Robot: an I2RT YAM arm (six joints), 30 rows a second.
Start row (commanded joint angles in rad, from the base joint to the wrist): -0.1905 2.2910 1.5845 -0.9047 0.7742 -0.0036
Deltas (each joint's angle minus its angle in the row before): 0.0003 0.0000 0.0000 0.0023 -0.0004 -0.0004; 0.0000 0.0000 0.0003 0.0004 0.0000 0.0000; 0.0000 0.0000 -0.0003 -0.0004 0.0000 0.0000; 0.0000 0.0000 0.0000 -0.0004 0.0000 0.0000; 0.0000 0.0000 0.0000 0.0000 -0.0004 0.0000; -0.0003 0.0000 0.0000 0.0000 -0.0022 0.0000; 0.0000 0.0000 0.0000 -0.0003 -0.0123 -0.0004; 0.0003 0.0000 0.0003 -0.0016 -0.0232 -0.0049; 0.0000 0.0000 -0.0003 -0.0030 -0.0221 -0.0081; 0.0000 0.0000 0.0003 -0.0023 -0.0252 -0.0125; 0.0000 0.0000 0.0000 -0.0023 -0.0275 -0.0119; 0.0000 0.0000 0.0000 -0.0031 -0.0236 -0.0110; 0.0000 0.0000 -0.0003 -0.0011 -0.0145 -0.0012; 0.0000 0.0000 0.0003 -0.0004 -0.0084 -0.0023; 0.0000 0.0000 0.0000 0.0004 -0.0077 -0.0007; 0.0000 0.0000 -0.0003 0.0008 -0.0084 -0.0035; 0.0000 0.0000 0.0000 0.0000 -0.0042 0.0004; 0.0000 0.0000 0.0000 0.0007 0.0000 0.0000; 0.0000 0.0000 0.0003 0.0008 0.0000 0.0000; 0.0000 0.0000 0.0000 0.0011 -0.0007 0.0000; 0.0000 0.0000 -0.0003 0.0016 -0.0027 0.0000; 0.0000 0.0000 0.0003 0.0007 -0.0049 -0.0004; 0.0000 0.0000 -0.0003 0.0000 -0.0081 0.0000
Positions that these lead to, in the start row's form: -0.1902 2.2910 1.5845 -0.9024 0.7738 -0.0040; -0.1902 2.2910 1.5848 -0.9020 0.7738 -0.0040; -0.1902 2.2910 1.5845 -0.9024 0.7738 -0.0040; -0.1902 2.2910 1.5845 -0.9028 0.7738 -0.0040; -0.1902 2.2910 1.5845 -0.9028 0.7734 -0.0040; -0.1905 2.2910 1.5845 -0.9028 0.7712 -0.0040; -0.1905 2.2910 1.5845 -0.9031 0.7589 -0.0044; -0.1902 2.2910 1.5848 -0.9047 0.7357 -0.0093; -0.1902 2.2910 1.5845 -0.9077 0.7136 -0.0174; -0.1902 2.2910 1.5848 -0.9100 0.6884 -0.0299; -0.1902 2.2910 1.5848 -0.9123 0.6609 -0.0418; -0.1902 2.2910 1.5848 -0.9154 0.6373 -0.0528; -0.1902 2.2910 1.5845 -0.9165 0.6228 -0.0540; -0.1902 2.2910 1.5848 -0.9169 0.6144 -0.0563; -0.1902 2.2910 1.5848 -0.9165 0.6067 -0.0570; -0.1902 2.2910 1.5845 -0.9157 0.5983 -0.0605; -0.1902 2.2910 1.5845 -0.9157 0.5941 -0.0601; -0.1902 2.2910 1.5845 -0.9150 0.5941 -0.0601; -0.1902 2.2910 1.5848 -0.9142 0.5941 -0.0601; -0.1902 2.2910 1.5848 -0.9131 0.5934 -0.0601; -0.1902 2.2910 1.5845 -0.9115 0.5907 -0.0601; -0.1902 2.2910 1.5848 -0.9108 0.5858 -0.0605; -0.1902 2.2910 1.5845 -0.9108 0.5777 -0.0605
